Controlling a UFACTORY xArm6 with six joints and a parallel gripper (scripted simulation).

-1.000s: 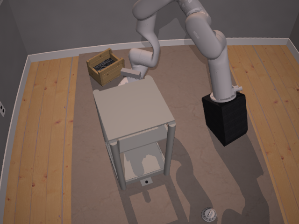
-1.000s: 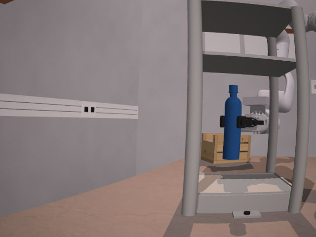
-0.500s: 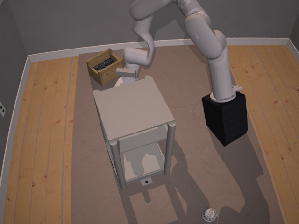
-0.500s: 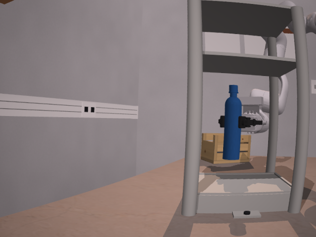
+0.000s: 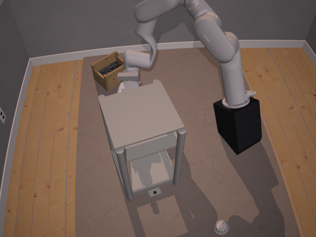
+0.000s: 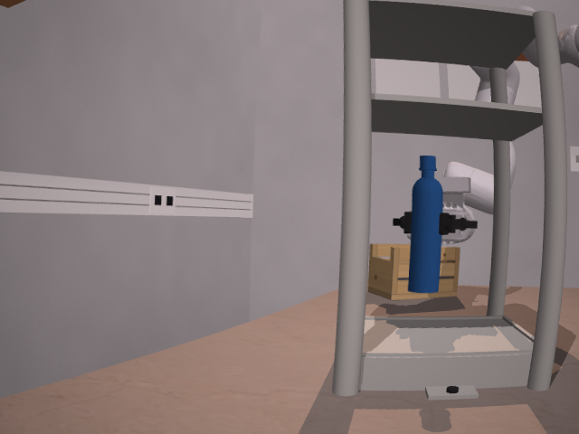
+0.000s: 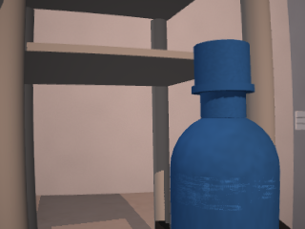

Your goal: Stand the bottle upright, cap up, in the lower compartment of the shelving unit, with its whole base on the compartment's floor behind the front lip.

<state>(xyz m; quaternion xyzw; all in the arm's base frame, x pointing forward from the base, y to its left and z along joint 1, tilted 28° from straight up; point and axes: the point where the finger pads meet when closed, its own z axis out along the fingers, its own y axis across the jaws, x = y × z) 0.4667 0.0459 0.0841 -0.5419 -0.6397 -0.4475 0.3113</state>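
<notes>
Right now my hand is 190 mm to the right of the grey shelving unit, 60 mm past it and 30 mm below it. Also, from my hand: wooden crate: 370 mm to the right, 110 mm below, 90 mm ahead; round dial: 500 mm to the left, 340 mm behind, 150 mm below.
</notes>
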